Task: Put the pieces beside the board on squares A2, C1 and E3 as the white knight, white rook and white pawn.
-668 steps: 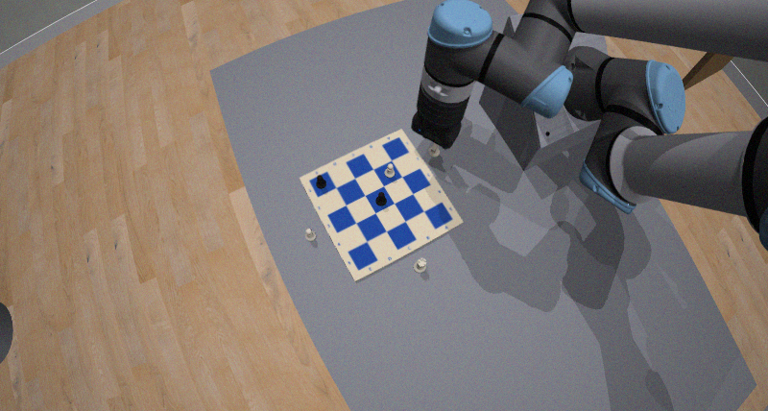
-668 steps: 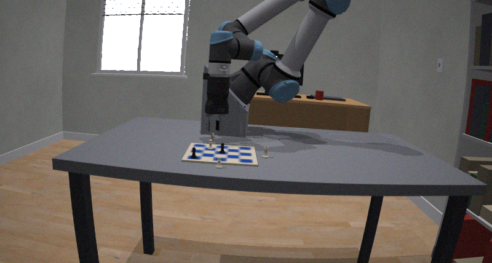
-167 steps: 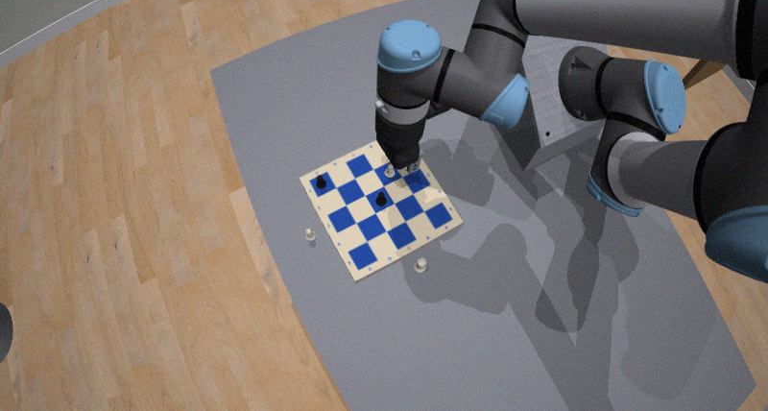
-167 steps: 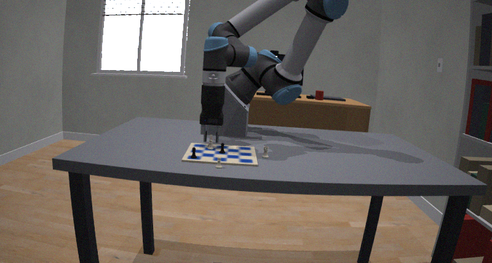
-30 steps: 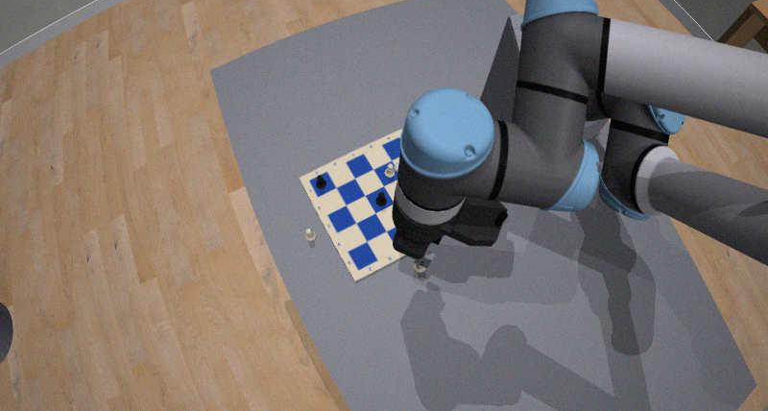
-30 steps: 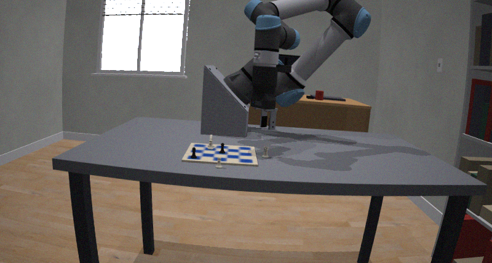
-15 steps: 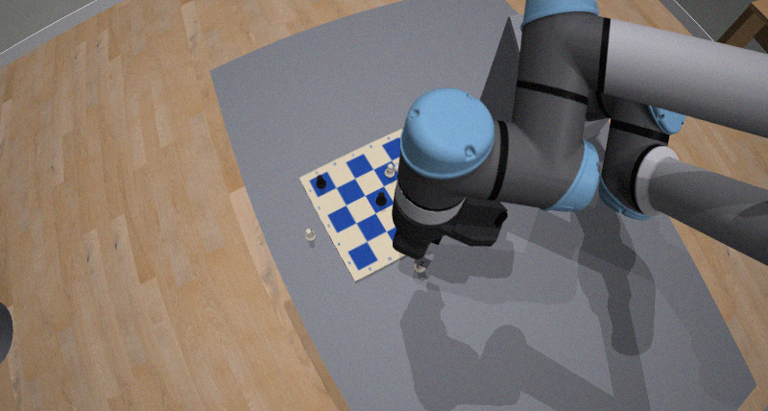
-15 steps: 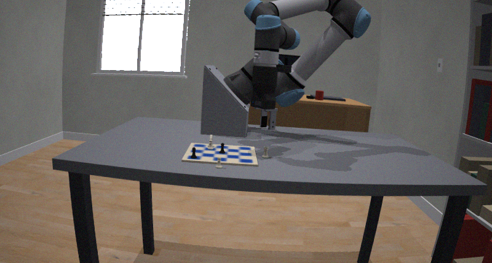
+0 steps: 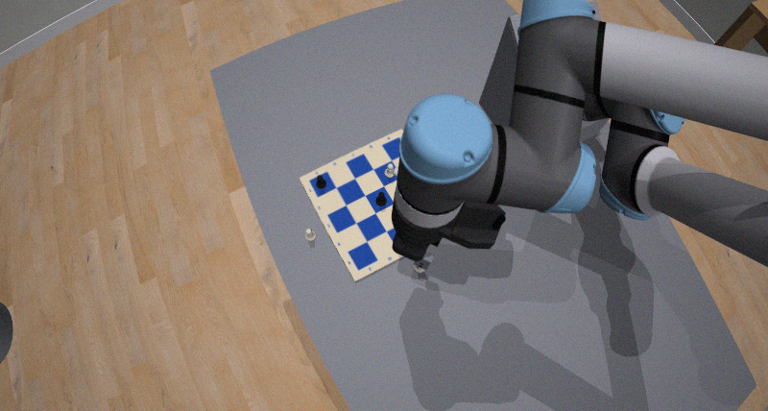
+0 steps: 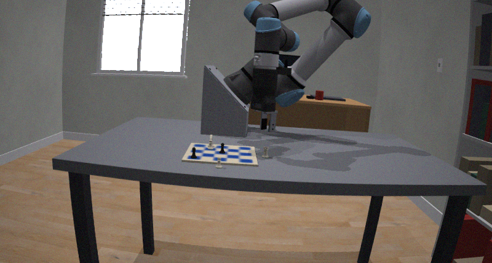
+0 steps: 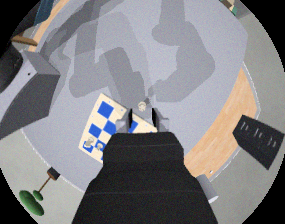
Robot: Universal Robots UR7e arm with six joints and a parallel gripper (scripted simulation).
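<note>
Right now my hand is 9 cm above the white rook. Also, from my hand: chessboard: 14 cm to the right, 10 cm below, 1 cm ahead; white knight: 18 cm to the right, 8 cm below, 6 cm behind.
</note>
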